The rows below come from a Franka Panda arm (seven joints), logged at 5 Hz.
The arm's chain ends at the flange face. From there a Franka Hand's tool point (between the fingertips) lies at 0.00 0.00 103.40 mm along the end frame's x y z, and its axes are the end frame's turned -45 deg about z.
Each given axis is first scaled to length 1.
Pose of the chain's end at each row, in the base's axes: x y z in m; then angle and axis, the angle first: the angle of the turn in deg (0 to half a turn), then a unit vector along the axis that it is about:
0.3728, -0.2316, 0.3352, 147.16, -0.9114, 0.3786, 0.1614
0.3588, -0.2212, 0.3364, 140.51, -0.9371, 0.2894, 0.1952
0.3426, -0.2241, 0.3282, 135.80, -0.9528, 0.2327, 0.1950
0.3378, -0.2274, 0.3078, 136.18, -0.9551, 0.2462, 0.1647
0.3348, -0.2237, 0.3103, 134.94, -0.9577, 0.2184, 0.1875
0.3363, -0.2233, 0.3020, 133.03, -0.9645, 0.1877, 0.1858
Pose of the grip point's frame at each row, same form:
0.3660, -0.1689, 0.2533, 142.63, -0.9993, 0.0010, 0.0368
0.3443, -0.1492, 0.2636, 135.03, -0.9947, -0.0929, 0.0438
0.3264, -0.1474, 0.2608, 130.74, -0.9880, -0.1525, 0.0252
0.3274, -0.1518, 0.2380, 132.44, -0.9902, -0.1400, -0.0018
0.3191, -0.1464, 0.2435, 130.30, -0.9857, -0.1677, 0.0147
0.3193, -0.1443, 0.2374, 128.63, -0.9800, -0.1991, 0.0055

